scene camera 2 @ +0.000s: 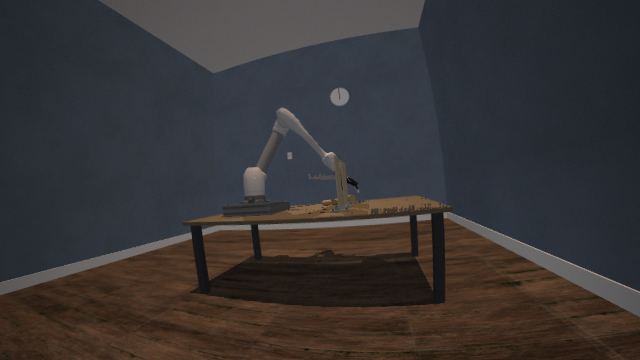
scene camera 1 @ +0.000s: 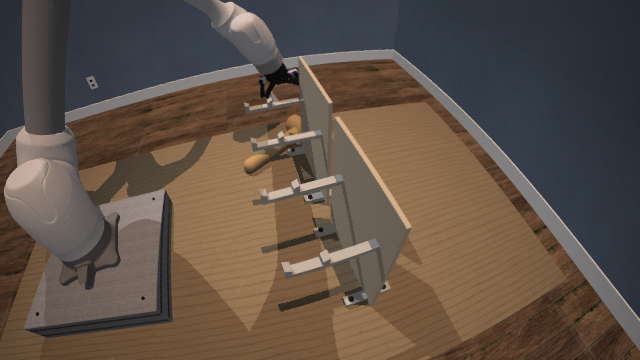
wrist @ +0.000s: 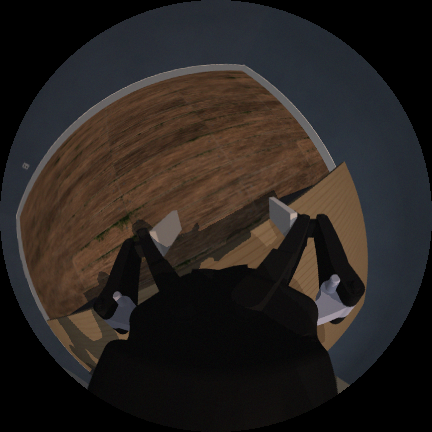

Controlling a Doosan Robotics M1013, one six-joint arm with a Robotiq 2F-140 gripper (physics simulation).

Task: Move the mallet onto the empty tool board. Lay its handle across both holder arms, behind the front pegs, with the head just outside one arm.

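Places are measured from the arm's base along level axes (x ahead, y left, z up), in metres.
Pixels of known places: gripper, fingertip midpoint: (wrist: 223, 213); arm's base, link origin: (scene camera 1: 92, 248).
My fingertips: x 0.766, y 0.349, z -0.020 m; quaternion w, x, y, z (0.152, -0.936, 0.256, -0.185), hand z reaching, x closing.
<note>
Ahead of a thing's pixels: the offset from my fingertips to its middle. "spot": to the spot under its first point. Level surfaces: height alone.
The orange-brown wooden mallet {spot: dy -0.230, dx -0.226, dz -0.018 m} (scene camera 1: 257, 161) (scene camera 2: 328, 202) lies on the table under the arms of the far tool board {dy -0.311, dx -0.138, dz +0.110 m} (scene camera 1: 316, 112). Its head is by the foot of that board, partly hidden, and its handle slants toward the robot base. The near tool board {dy -0.613, dx -0.196, dz +0.111 m} (scene camera 1: 370, 210) stands upright with two pegged holder arms (scene camera 1: 312, 188) (scene camera 1: 345, 254) and holds no tool. The far board's arms (scene camera 1: 282, 105) (scene camera 1: 295, 139) also bear nothing. My gripper (scene camera 1: 283, 90) (scene camera 2: 356, 189) (wrist: 223, 213) is open and empty, above the table at the far board's outer edge, one finger partly hidden behind it. The mallet does not show in the wrist view.
The robot base stands on a grey block (scene camera 1: 135, 265) (scene camera 2: 255, 208) at the left of the table {dz -0.050 m} (scene camera 1: 475, 200) (scene camera 2: 400, 204). The two boards stand nearly in line, with a narrow gap between them. Beyond the table edge, the wrist view shows the wooden floor (wrist: 175, 135).
</note>
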